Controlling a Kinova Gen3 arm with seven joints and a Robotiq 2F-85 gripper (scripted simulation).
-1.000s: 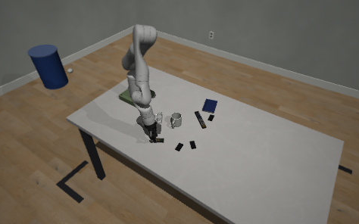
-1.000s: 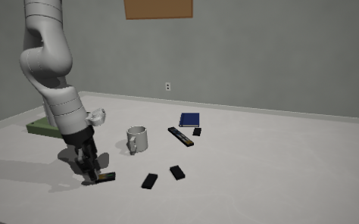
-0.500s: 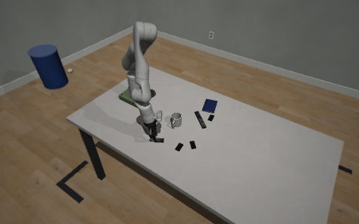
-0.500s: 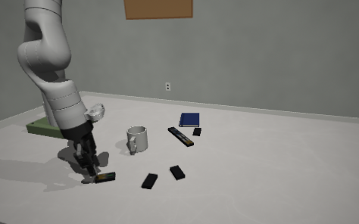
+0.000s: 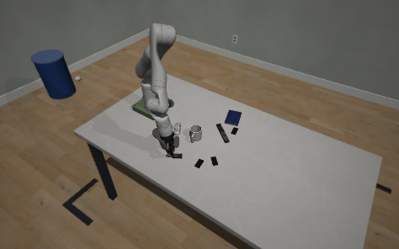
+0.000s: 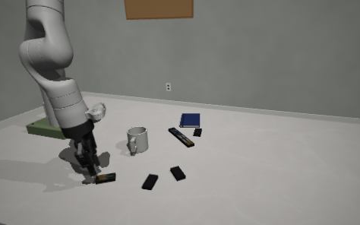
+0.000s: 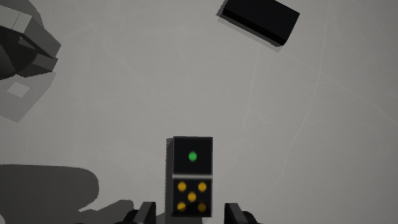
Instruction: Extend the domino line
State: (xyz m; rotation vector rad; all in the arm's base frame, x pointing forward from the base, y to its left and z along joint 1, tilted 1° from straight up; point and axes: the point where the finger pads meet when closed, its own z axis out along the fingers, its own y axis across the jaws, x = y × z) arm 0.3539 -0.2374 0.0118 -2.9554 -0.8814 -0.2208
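Right now my hand is 50 mm above the domino, 20 mm short of it and 10 mm to the right of it. Also, from my hand: blue book 480 mm to the left, 130 mm ahead, 50 mm below; then white mug 200 mm to the left, 20 mm below, 20 mm ahead.
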